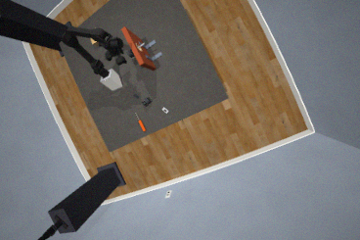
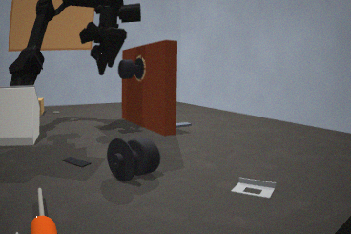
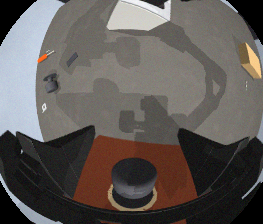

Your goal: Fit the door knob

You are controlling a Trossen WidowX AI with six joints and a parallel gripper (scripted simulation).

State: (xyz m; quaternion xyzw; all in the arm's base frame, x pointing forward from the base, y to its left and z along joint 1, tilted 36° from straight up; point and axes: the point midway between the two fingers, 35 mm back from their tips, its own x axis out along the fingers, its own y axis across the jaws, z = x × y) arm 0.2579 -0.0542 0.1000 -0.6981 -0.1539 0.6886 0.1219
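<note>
The red-brown wooden door panel lies 13 cm ahead of my hand and 5 cm below it. Round my hand: dark spool-shaped knob 38 cm to the right, 17 cm below, 5 cm behind; then flat dark plate 29 cm to the right, 20 cm below, 13 cm behind; then tan block 38 cm to the left, 26 cm behind, 17 cm below.
</note>
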